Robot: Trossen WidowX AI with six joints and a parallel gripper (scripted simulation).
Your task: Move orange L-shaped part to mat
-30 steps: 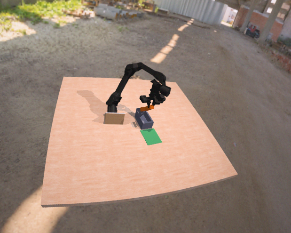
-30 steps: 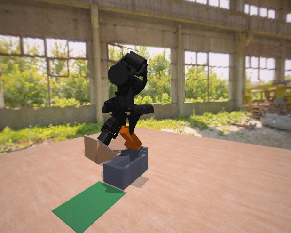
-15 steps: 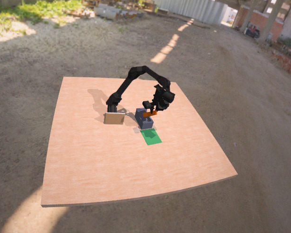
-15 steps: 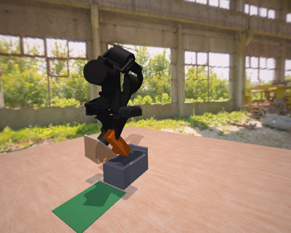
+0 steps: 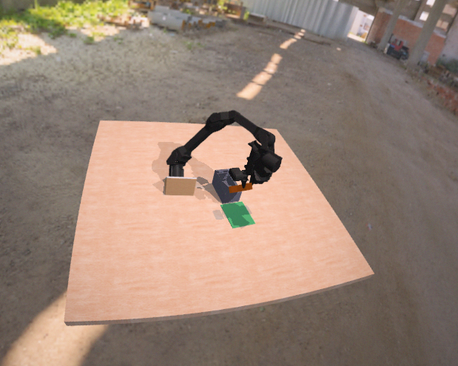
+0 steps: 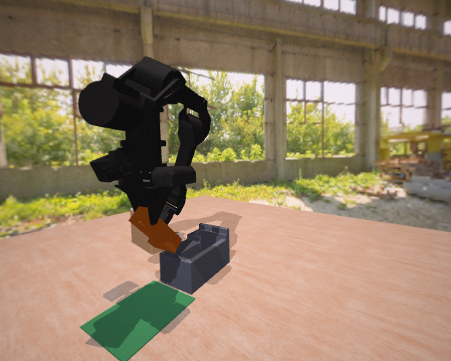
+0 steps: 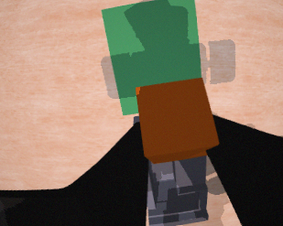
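Now: the green mat 10 mm behind my gripper tip, 10 mm to the right of it and 170 mm below it. Round my gripper tip: orange L-shaped part: 20 mm behind, 30 mm to the left, 30 mm below.
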